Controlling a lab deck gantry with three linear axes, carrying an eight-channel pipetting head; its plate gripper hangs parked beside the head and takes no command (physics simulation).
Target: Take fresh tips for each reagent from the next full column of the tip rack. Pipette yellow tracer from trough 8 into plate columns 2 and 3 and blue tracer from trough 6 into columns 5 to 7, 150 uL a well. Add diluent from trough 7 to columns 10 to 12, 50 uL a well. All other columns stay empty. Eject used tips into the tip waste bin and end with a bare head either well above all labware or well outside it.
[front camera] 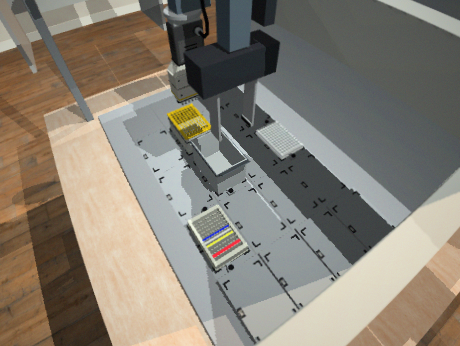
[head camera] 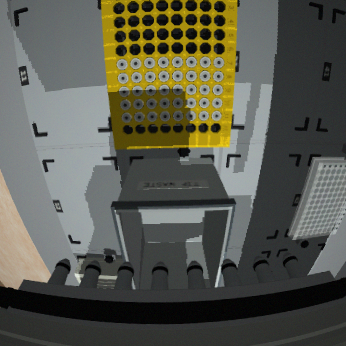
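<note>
The pipetting head (front camera: 184, 82) is at the back left, its nozzle ends just above and behind the yellow tip rack (front camera: 189, 121) (head camera: 226, 100). Its nozzles (head camera: 160, 270) are bare. In the head view several rack columns hold tips; the end column nearest the bin and those at the far side are empty holes. The tip waste bin (front camera: 231, 178) (head camera: 175, 175) adjoins the rack. The trough rack (front camera: 204, 245) shows blue (front camera: 216, 233), yellow (front camera: 220, 238) and red (front camera: 226, 248) troughs. The plate (front camera: 279, 139) (head camera: 320, 200) shows no coloured wells. The parked gripper (front camera: 234, 131) is open, with nothing between its fingers.
The gripper's black body (front camera: 225, 67) hangs beside the head, over the deck between bin and plate. A grey post (front camera: 60, 60) stands at the deck's back left. A pale wooden ledge (front camera: 85, 200) runs along the left edge. A dark shadow covers the deck's right part.
</note>
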